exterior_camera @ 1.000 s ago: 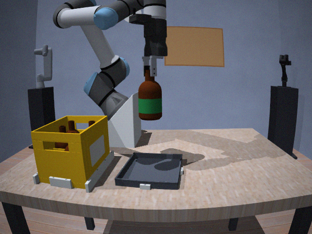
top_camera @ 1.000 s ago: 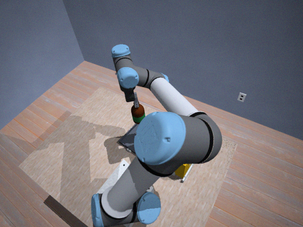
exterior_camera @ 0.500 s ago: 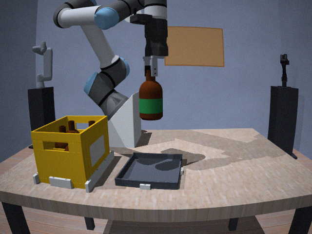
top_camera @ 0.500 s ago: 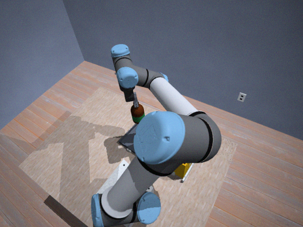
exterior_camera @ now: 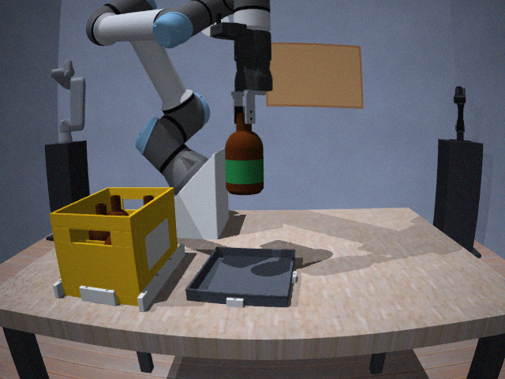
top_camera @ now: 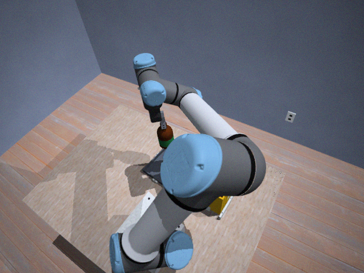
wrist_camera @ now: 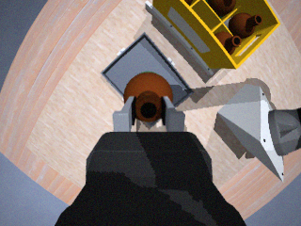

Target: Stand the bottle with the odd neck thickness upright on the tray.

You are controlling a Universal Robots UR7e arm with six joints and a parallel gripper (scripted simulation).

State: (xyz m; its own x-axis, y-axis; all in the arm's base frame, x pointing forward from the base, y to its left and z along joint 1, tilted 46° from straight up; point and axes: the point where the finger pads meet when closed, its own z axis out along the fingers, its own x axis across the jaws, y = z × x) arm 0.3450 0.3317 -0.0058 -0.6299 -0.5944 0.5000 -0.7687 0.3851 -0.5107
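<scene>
Right now my hand is 330 mm above the dark tray. The rest, counted from my hand: bottle: 140 mm ahead, 220 mm to the right, 250 mm below; then yellow crate: 50 mm ahead, 270 mm to the right, 250 mm below.
</scene>
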